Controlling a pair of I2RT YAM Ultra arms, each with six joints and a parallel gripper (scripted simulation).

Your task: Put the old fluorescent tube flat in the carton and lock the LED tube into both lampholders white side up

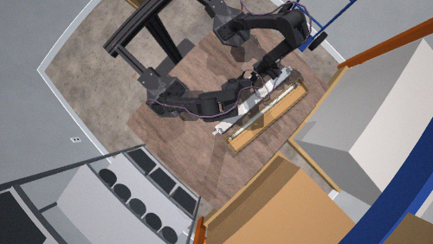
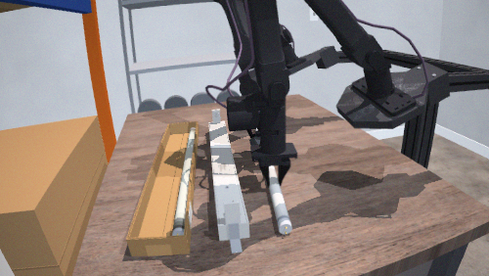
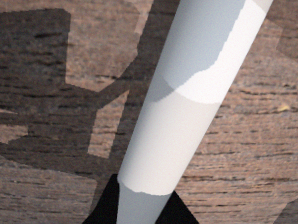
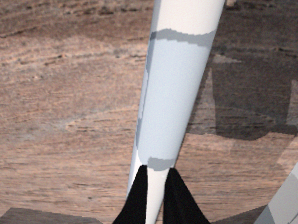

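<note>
My right gripper is now 120 mm to the right of the LED tube, 30 mm short of it and 30 mm above it. The rest, counted from my right hand: old fluorescent tube (250 mm ahead, 70 mm to the left, 20 mm below); then carton (280 mm ahead, 70 mm to the left, 20 mm below); then grey light fixture (150 mm ahead, 80 mm to the left, 10 mm above).
My left hand is 120 mm to the left of the LED tube and 30 mm past it. Also, from my left hand: old fluorescent tube: 190 mm ahead, 160 mm to the right; then carton: 230 mm ahead, 170 mm to the right, 10 mm above; then grey light fixture: 160 mm to the right, 90 mm ahead, 40 mm above.
</note>
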